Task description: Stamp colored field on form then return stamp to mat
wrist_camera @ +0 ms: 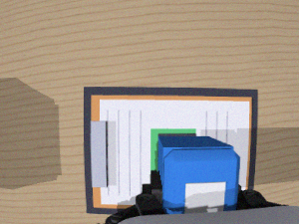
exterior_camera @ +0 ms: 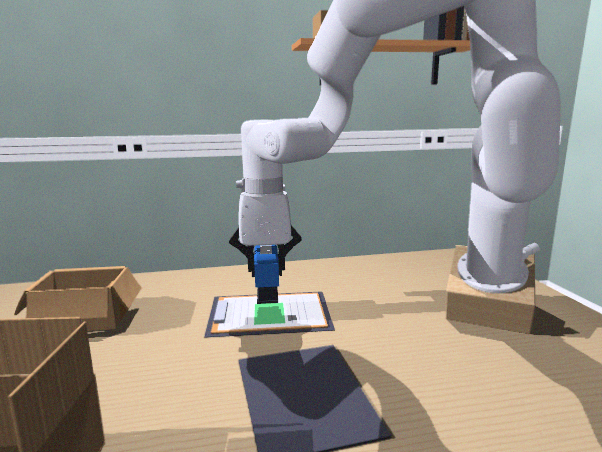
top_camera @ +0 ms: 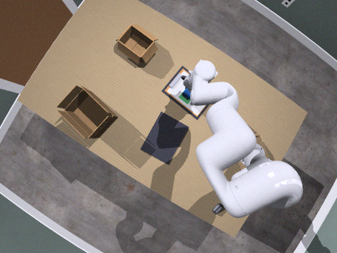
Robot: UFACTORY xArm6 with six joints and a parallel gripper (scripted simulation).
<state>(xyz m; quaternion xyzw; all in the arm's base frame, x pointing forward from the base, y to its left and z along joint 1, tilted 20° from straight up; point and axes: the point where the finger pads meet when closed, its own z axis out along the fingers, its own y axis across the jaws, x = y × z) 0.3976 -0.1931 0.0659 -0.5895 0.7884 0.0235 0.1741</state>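
Right now the blue stamp is 2 cm below my hand. The rest, counted from my hand: clipboard with form: 10 cm below, 1 cm to the right, 1 cm ahead; dark mat: 27 cm to the left, 11 cm below, 2 cm ahead; black stamp base: 5 cm below.
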